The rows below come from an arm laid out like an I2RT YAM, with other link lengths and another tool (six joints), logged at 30 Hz.
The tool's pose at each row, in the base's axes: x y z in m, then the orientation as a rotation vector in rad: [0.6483 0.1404 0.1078 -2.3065 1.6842 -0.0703]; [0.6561 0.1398 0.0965 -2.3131 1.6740 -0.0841]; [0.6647 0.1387 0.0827 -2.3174 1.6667 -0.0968]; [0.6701 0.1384 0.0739 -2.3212 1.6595 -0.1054]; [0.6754 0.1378 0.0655 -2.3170 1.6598 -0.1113]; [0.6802 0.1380 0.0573 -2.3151 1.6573 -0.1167]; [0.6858 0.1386 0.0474 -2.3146 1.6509 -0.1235]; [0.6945 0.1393 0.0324 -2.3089 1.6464 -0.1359]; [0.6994 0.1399 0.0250 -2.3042 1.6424 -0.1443]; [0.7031 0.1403 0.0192 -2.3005 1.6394 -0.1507]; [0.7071 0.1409 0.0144 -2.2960 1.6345 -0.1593]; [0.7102 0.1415 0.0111 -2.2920 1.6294 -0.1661]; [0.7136 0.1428 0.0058 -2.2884 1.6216 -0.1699]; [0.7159 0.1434 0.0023 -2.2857 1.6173 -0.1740]
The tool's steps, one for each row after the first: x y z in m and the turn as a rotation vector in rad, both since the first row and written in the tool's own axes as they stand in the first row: [0.0045 -0.0042 0.0123 0.0053 0.0064 -0.0097]; [0.0100 -0.0083 0.0271 0.0104 0.0124 -0.0167]; [0.0131 -0.0110 0.0366 0.0142 0.0160 -0.0231]; [0.0164 -0.0136 0.0456 0.0192 0.0178 -0.0217]; [0.0188 -0.0160 0.0545 0.0237 0.0191 -0.0228]; [0.0213 -0.0188 0.0652 0.0294 0.0202 -0.0268]; [0.0253 -0.0232 0.0815 0.0400 0.0233 -0.0281]; [0.0272 -0.0260 0.0897 0.0482 0.0247 -0.0292]; [0.0287 -0.0281 0.0961 0.0544 0.0257 -0.0299]; [0.0300 -0.0307 0.1017 0.0629 0.0270 -0.0316]; [0.0309 -0.0329 0.1056 0.0705 0.0273 -0.0334]; [0.0314 -0.0351 0.1116 0.0778 0.0250 -0.0366]; [0.0320 -0.0365 0.1155 0.0831 0.0247 -0.0383]
